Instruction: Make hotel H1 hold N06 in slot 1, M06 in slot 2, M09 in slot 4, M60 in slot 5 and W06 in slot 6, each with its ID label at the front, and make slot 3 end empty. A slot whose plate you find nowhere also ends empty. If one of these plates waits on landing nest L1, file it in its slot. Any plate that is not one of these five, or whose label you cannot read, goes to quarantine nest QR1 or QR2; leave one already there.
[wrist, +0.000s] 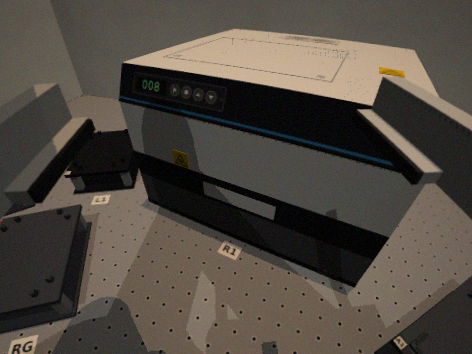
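My gripper (227, 100) is open, its two fingers standing wide apart at the left and right sides of the view with no plate between them. Landing nest L1 (102, 150) is a dark, low stand at the left, beyond the left finger, and no plate shows on its top. Its label (100, 200) lies in front of it. Hotel H1, nests QR1 and QR2 and the plates named in the task do not show as such in this view.
A large instrument labelled R1 (260, 145), with a cream top, a display reading 008 and a low front slot, stands across the middle. A dark nest labelled RG (35, 260) is at lower left. A dark unit labelled A1 (445, 315) cuts into the lower right corner.
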